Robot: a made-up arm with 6 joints. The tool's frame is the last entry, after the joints.
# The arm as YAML. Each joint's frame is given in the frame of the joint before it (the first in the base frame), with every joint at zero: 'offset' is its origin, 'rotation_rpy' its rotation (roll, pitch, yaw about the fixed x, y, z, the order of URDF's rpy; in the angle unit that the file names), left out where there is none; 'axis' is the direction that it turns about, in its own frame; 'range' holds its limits. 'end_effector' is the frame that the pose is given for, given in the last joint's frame.
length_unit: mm
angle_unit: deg
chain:
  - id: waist
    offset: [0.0, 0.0, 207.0]
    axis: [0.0, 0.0, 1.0]
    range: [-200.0, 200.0]
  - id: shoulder
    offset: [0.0, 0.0, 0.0]
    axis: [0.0, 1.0, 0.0]
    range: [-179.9, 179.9]
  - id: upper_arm
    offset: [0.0, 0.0, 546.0]
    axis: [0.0, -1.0, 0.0]
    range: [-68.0, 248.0]
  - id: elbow
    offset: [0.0, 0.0, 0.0]
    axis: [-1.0, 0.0, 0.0]
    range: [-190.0, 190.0]
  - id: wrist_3
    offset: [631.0, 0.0, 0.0]
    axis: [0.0, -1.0, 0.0]
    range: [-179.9, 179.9]
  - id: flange
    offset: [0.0, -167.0, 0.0]
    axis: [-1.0, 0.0, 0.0]
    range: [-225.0, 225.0]
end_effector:
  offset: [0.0, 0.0, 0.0]
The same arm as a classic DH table. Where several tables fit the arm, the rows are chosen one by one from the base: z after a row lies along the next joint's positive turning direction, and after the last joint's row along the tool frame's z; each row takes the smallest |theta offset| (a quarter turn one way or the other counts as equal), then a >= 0, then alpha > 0; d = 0 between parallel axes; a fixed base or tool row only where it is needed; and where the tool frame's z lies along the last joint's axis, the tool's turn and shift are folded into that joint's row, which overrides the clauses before.
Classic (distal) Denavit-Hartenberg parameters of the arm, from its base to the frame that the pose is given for. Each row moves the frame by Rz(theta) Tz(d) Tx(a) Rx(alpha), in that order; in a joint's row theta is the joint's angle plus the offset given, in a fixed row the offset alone. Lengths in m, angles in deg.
waist: theta0 0  d 0.207  a 0  alpha -90
shoulder: theta0 -90  d 0  a 0.546  alpha 180
upper_arm: theta0 0  d 0  a 0  alpha -90
elbow: theta0 0  d -0.631  a 0  alpha 90
wrist_3: theta0 0  d 0.167  a 0  alpha -90
flange: theta0 90  d 0  a 0  alpha 90
tool (fixed): theta0 -90  d 0  a 0  alpha 0
Joint limits (deg, base to tool): -200..200 -179.9..179.9 -68..248 -190..190 -179.9..179.9 -225..225

